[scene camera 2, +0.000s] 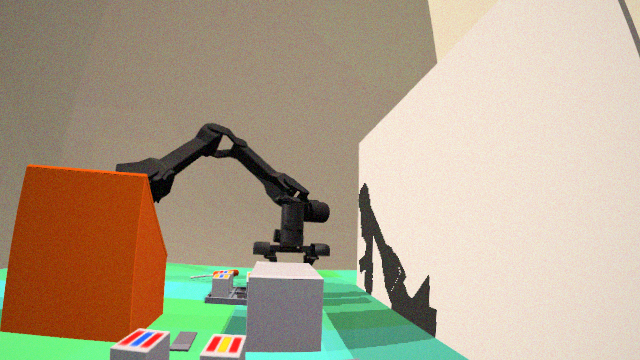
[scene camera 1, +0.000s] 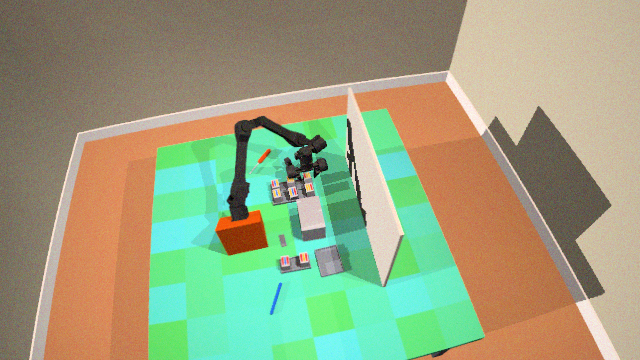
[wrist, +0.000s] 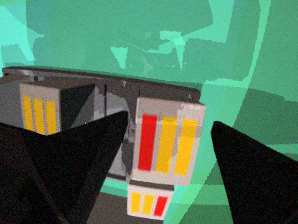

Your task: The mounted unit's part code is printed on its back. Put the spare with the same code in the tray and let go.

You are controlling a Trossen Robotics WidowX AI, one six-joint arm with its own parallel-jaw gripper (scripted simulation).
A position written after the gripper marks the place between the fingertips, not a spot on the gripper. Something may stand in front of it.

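Note:
Tall panel [scene camera 2: 492,197] [scene camera 1: 383,226] in view. Grey mounted unit [scene camera 2: 285,300] [scene camera 1: 311,219], likewise. Gripper [wrist: 170,122] open, holding nothing.

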